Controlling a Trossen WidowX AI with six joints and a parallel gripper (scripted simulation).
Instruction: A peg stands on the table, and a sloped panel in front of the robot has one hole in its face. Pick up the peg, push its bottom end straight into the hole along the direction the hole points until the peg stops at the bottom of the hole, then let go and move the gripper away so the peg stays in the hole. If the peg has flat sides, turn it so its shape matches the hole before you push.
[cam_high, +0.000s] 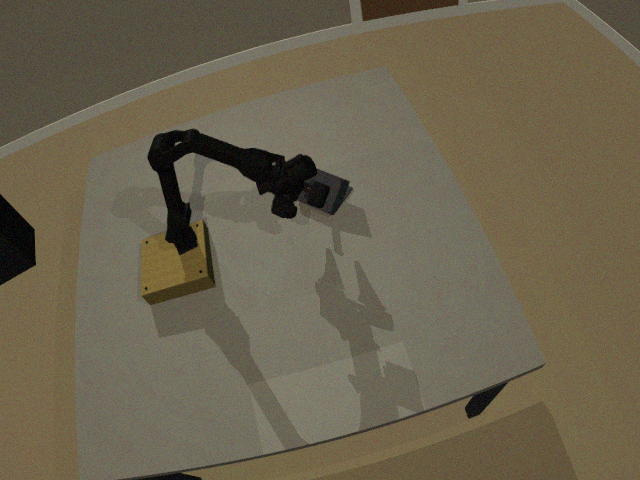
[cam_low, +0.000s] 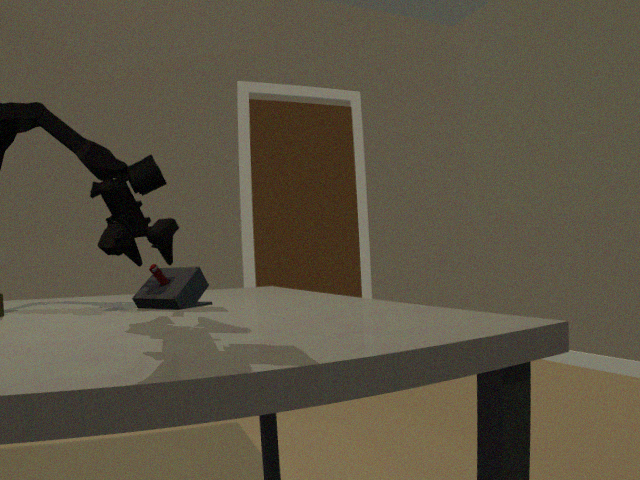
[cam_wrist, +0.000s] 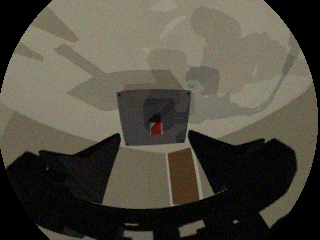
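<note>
My gripper tip is now 1 cm short of the peg, 1 cm to the right of it and 2 cm above it. Round my gripper tip: sloped panel 4 cm ahead, 3 cm to the left, 6 cm below.
</note>
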